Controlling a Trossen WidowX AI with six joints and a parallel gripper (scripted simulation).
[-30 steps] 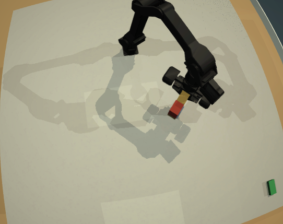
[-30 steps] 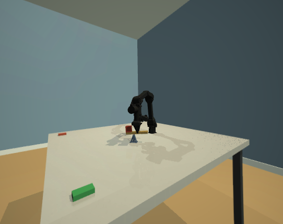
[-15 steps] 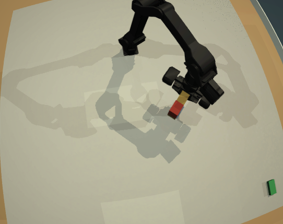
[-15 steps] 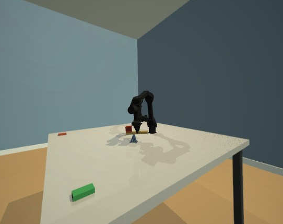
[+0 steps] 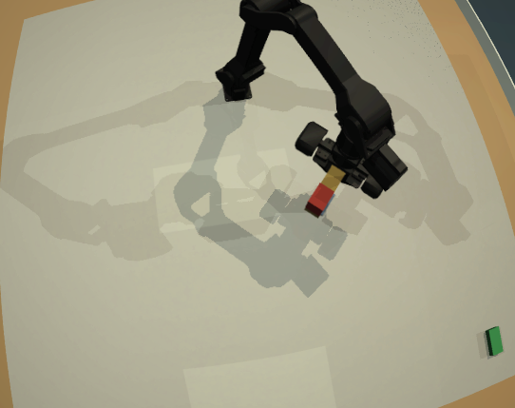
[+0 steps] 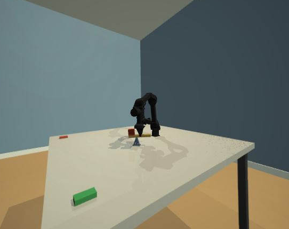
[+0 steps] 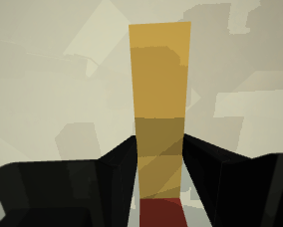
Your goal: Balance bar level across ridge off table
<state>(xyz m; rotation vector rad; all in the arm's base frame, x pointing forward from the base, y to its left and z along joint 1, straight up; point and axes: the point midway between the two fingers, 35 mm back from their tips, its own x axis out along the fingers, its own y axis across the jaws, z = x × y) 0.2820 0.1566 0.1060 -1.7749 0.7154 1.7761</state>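
The small blue ridge lies 30 mm ahead of my gripper tip, 20 mm to the right of it and 40 mm below it. From my gripper tip the other things lie so: small flat red piece (460 mm ahead, 660 mm to the right, 60 mm below); green block (460 mm ahead, 340 mm to the left, 60 mm below).
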